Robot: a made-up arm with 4 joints. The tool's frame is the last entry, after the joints.
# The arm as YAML. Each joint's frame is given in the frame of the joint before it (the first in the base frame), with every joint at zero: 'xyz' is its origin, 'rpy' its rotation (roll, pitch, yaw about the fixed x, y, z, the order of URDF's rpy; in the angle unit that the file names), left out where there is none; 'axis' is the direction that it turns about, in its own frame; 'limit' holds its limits. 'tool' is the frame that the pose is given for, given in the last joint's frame.
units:
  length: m
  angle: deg
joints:
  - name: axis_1
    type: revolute
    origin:
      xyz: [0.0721, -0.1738, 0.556]
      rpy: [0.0, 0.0, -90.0]
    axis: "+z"
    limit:
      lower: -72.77
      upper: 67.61
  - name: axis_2
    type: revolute
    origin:
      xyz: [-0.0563, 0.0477, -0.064]
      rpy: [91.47, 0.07, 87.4]
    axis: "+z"
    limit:
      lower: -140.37
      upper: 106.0
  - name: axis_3
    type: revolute
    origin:
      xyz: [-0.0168, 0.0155, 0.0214]
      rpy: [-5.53, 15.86, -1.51]
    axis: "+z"
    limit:
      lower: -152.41
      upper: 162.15
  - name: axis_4
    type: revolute
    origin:
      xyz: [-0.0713, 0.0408, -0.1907]
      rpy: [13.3, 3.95, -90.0]
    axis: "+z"
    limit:
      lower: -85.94
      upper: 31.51
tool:
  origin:
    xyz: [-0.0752, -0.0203, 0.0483]
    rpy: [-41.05, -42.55, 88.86]
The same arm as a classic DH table. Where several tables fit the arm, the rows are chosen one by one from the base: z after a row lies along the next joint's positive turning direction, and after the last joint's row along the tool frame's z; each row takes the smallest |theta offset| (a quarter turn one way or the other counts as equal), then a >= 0, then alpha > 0; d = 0 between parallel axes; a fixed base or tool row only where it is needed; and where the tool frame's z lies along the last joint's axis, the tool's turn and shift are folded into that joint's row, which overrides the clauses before.
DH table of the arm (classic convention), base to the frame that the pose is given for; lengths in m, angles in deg. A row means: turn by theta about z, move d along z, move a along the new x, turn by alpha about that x. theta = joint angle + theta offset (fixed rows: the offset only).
base (fixed): d 0.0000; theta0 -67.47; a 0.1882; alpha 0.00
axis_1: d 0.4905; theta0 64.87; a 0.0451; alpha 91.47
axis_2: d 0.0001; theta0 -72.07; a -0.0199; alpha -16.77
axis_3: d -0.4607; theta0 -2.51; a -0.0591; alpha 13.86
axis_4: d 0.2381; theta0 -70.00; a -0.0287; alpha 56.25
tool (fixed): d 0.0871; theta0 125.58; a 0.0000; alpha 0.00
Joint limits (deg, base to tool): -72.77..67.61 -140.37..106.00 -152.41..162.15 -85.94..31.51

